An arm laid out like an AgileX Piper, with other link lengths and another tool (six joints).
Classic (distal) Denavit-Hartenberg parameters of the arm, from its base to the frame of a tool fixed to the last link. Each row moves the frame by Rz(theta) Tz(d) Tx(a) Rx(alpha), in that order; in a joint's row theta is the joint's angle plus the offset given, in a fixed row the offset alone. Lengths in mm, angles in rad.
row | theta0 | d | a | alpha
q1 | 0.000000 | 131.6 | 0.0 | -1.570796
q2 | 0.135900 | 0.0 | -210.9 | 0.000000
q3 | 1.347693 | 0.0 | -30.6 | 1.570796
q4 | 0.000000 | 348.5 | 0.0 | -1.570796
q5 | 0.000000 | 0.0 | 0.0 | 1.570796
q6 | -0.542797 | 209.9 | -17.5 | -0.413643
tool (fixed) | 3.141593 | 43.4 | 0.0 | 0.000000
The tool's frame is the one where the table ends.
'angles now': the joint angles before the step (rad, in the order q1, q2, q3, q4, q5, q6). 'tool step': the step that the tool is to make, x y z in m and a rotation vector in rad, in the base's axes. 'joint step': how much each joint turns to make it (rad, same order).
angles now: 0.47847 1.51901 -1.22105 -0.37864 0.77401 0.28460
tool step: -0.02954 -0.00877 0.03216 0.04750 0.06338 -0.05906
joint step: 0.00000 -0.11244 0.00000 0.08314 0.15413 -0.00503
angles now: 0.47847 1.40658 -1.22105 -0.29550 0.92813 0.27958
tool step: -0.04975 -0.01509 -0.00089 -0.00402 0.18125 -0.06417
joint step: 0.00000 -0.06350 0.00000 0.08432 0.23363 0.00024
